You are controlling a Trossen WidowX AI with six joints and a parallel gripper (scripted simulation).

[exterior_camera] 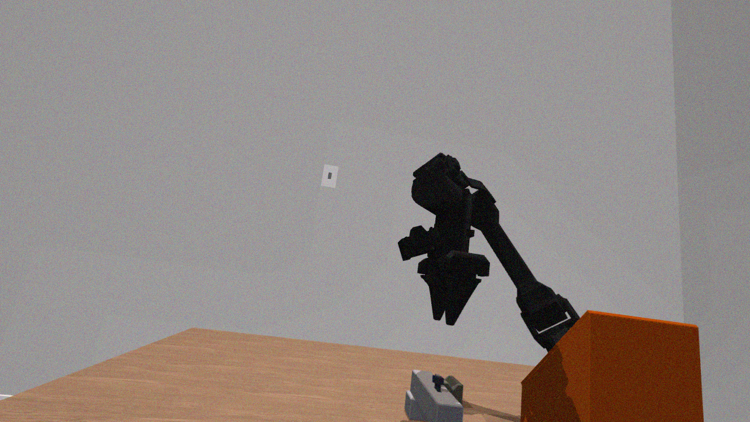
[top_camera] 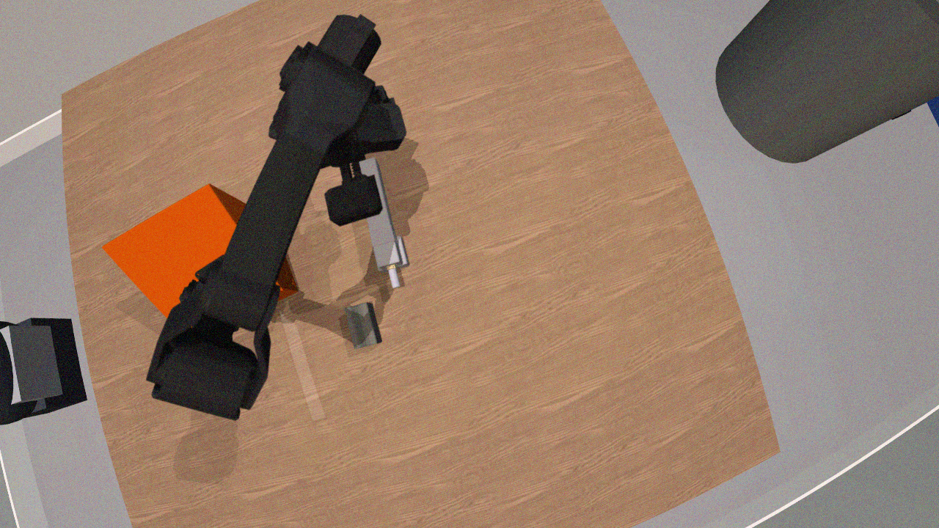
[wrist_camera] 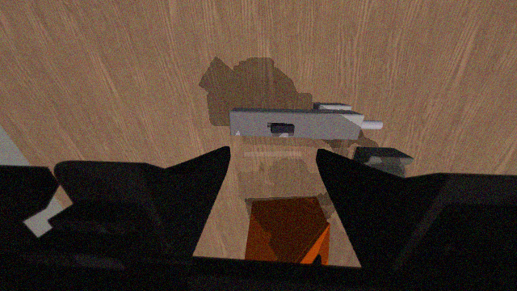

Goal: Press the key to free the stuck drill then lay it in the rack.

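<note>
Right now the drill is 12 cm below my gripper tip, 9 cm to the right of it and 2 cm behind it. The rest, counted from my gripper tip: dark rack: 18 cm to the right, 15 cm below, 12 cm behind; dark key: 11 cm below, 1 cm to the right, 1 cm behind; grey block: 12 cm below, 4 cm to the right, 1 cm behind.
</note>
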